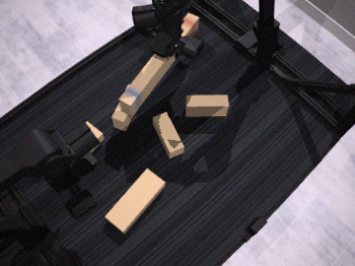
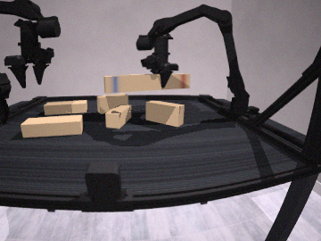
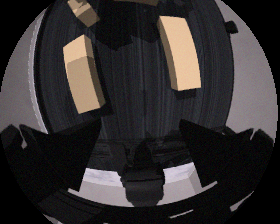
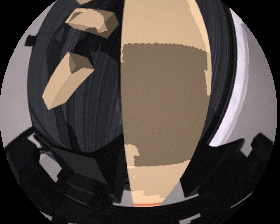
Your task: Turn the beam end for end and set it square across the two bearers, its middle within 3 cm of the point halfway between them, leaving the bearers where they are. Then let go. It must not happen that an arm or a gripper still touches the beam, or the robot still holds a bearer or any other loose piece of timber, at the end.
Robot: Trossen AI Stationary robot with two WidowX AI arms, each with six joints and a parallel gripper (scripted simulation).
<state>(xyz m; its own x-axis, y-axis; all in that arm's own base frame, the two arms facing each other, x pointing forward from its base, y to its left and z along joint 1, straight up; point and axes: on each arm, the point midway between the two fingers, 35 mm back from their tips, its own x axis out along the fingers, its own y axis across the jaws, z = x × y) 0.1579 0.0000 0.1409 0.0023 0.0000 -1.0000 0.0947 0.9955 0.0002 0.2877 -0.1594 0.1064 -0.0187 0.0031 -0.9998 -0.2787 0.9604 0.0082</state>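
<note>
Right now my right hand is 50 mm to the right of the beam, 10 mm past it and 10 mm above it.
</note>
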